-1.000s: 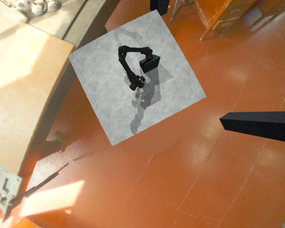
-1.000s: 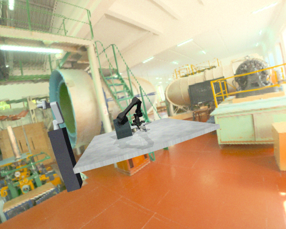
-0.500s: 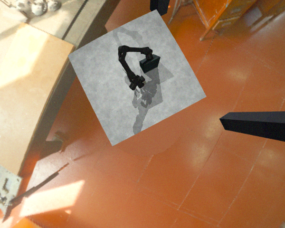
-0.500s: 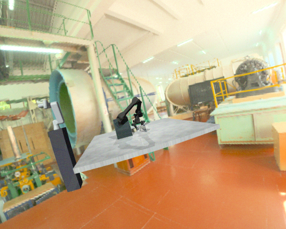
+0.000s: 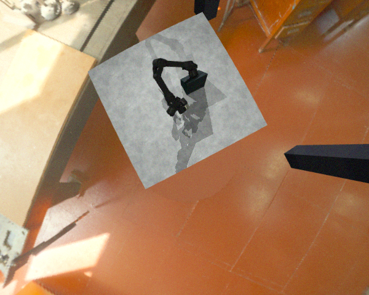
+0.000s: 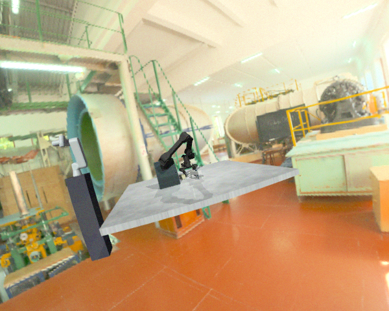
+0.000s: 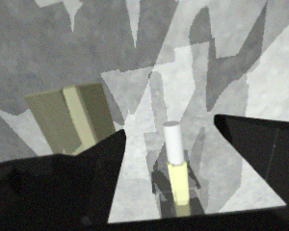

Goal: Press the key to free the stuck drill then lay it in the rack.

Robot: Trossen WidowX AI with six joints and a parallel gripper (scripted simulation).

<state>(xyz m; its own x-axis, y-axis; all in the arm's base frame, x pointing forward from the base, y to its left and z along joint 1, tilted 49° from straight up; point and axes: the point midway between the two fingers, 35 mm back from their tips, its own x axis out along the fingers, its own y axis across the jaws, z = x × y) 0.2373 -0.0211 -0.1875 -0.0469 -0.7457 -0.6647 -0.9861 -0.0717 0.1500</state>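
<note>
Right now the drill is 50 mm to the right of my gripper tip, 40 mm above it and 10 mm ahead of it. Round my gripper tip: small fixture 150 mm to the right, 40 mm above, 20 mm ahead.
</note>
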